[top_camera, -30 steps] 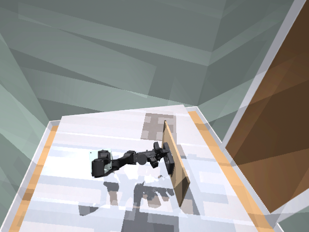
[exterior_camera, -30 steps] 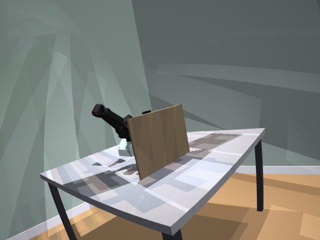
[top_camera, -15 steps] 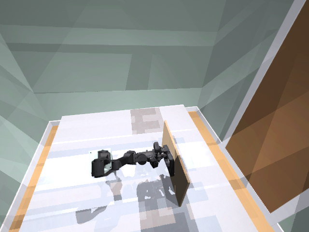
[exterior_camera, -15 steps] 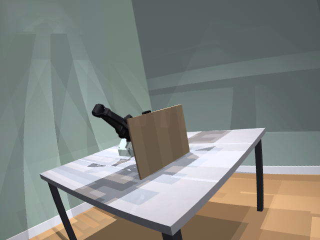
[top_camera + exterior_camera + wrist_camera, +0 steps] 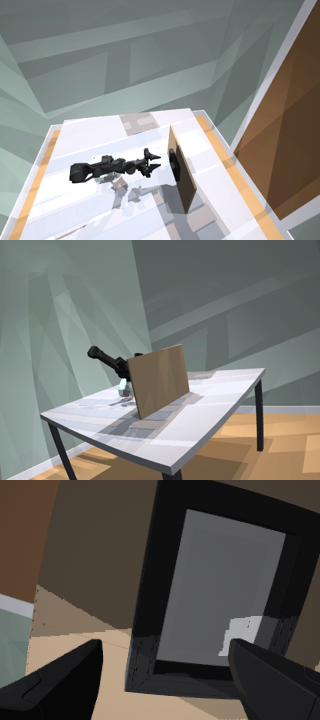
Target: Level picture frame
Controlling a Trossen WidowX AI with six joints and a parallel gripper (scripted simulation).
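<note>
My gripper tip is 100 mm short of the dark picture frame, 10 mm to the left of it and 50 mm above it. Also, from my gripper tip: brown wall board (110 mm ahead, 20 mm to the right, 60 mm below).
</note>
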